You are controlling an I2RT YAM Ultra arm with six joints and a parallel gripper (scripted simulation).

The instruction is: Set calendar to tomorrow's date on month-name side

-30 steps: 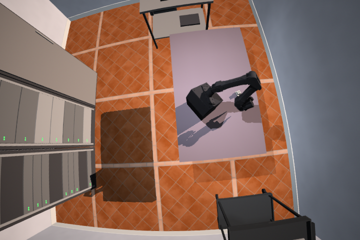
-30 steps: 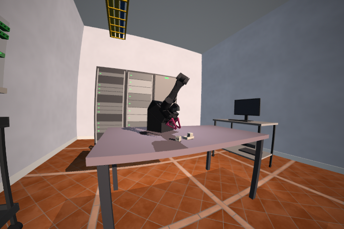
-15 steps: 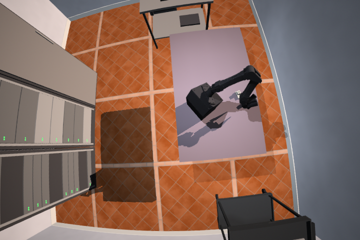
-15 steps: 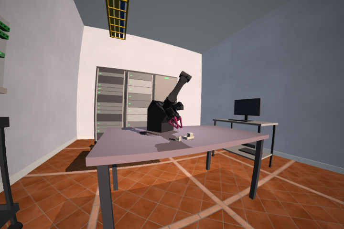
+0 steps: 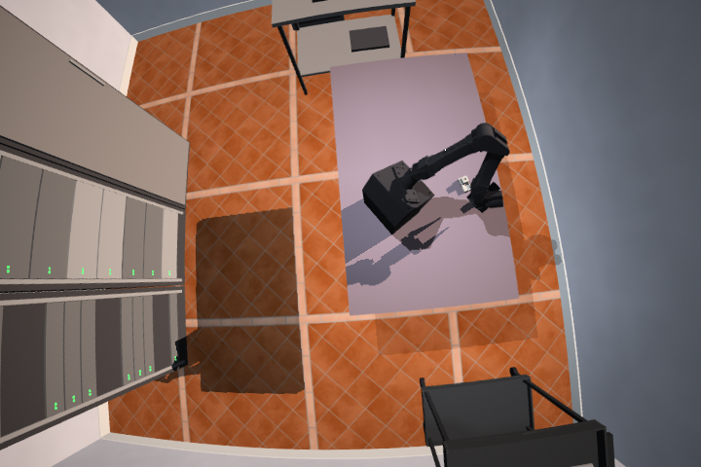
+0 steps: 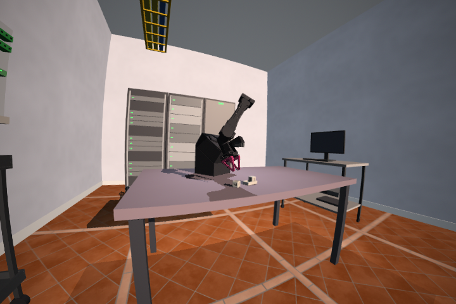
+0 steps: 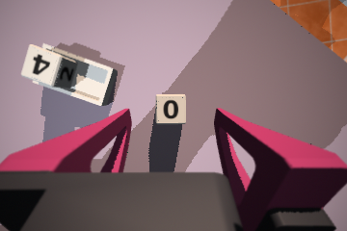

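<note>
The cream digit cube lies 80 mm below my hand. The rest, counted from my hand: cream tray (110 mm to the left, 90 mm below, 30 mm behind).
</note>
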